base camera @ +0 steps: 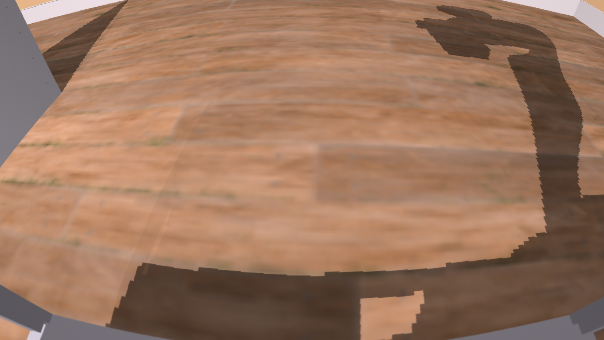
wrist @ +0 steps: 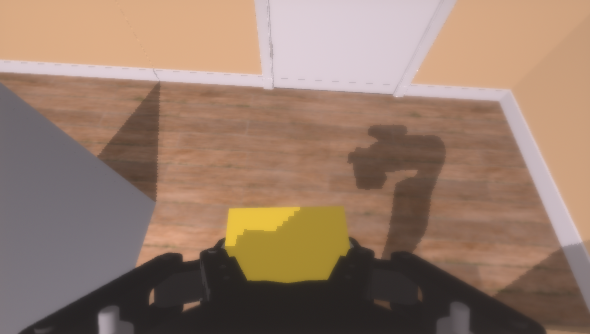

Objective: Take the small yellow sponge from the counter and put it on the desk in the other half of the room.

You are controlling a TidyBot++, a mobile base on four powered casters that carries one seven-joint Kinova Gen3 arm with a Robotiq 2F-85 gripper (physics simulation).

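Frame: origin at the arm's base, x ahead, y left, z up, level; centimetres.
Seen in the pictures: gripper, between the fingertips: (wrist: 287,244).
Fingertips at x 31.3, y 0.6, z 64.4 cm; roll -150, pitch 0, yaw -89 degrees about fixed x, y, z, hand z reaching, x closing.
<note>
A point is followed by its place in that frame.
The small yellow sponge (wrist: 287,245) {x 30.5, y 0.6, z 68.4 cm} is at the bottom middle of the wrist view, between the two black fingers. My gripper (wrist: 287,244) {x 31.3, y 0.6, z 64.4 cm} is shut on the sponge and holds it above the wooden floor. Part of the sponge lies in shadow. The gripper and the sponge do not show in the base camera view, where the arm's shadow falls on the floor at the right. The counter and the desk cannot be made out in either view.
A grey panel or partition (base camera: 22,75) {x 62.4, y 66.3, z -28.3 cm} (wrist: 65,215) {x 50.2, y 66.8, z 6.1 cm} stands at the left. A white door (wrist: 350,45) {x 148.2, y -29.8, z -5.9 cm} is in the orange wall (wrist: 125,35) {x 154.7, y 91.3, z -9.1 cm} ahead. Another wall (wrist: 555,100) {x 120.5, y -133.6, z -12.8 cm} with a white baseboard (wrist: 542,195) {x 78.8, y -130.7, z -38.1 cm} runs along the right. Wooden floor (base camera: 300,125) {x 51.7, y 1.5, z -39.6 cm} (wrist: 275,150) {x 103.0, y 8.8, z -39.6 cm} lies between.
</note>
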